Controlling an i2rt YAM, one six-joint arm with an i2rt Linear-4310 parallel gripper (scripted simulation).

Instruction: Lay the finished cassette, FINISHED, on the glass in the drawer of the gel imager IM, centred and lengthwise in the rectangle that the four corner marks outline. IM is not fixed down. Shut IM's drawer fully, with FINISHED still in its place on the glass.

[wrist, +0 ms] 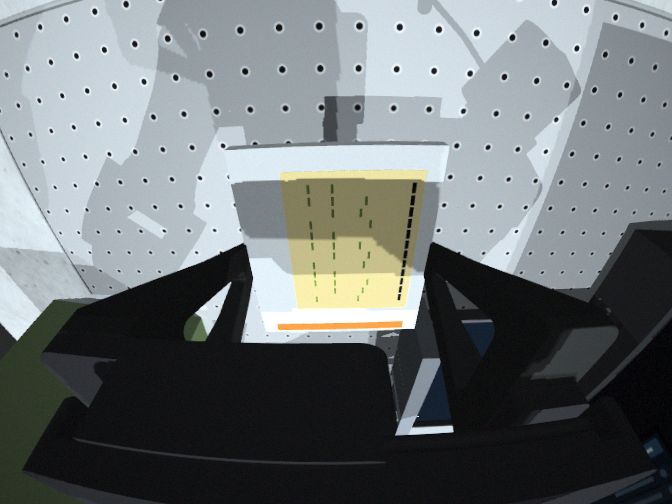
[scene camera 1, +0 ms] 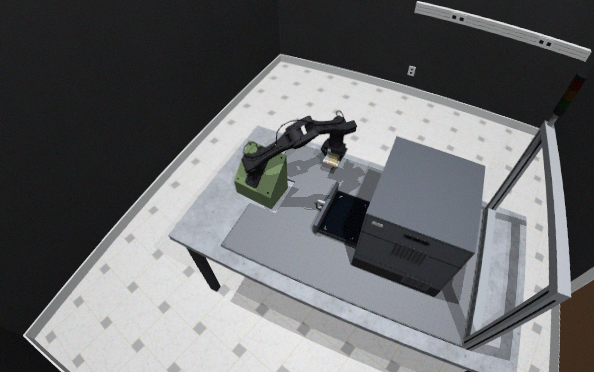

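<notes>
Gripper in the pictures, with a finished cassette and a gel imager.
</notes>
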